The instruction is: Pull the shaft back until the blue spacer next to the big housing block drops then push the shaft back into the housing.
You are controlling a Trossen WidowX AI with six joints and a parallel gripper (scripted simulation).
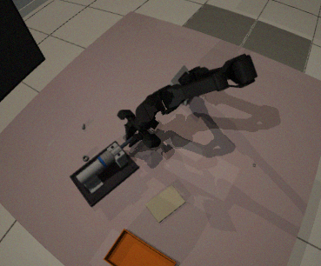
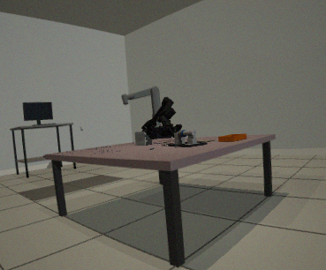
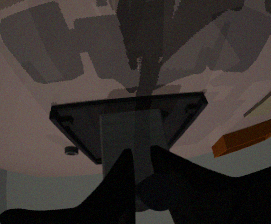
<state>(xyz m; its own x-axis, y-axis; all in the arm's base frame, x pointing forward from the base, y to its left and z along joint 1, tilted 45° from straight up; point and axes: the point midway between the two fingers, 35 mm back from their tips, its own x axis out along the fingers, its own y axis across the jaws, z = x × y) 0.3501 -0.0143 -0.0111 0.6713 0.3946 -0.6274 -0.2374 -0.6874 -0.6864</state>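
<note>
Now: the dark shaft 40 mm ahead of my gripper tip, 10 mm to the right of it and 20 mm above it. Round my gripper tip: cream card 90 mm ahead, 230 mm to the left, 50 mm below; blue spacer 110 mm ahead, 30 mm to the right, 20 mm above; tiny dark part 20 mm ahead, 250 mm to the right, 50 mm below.
</note>
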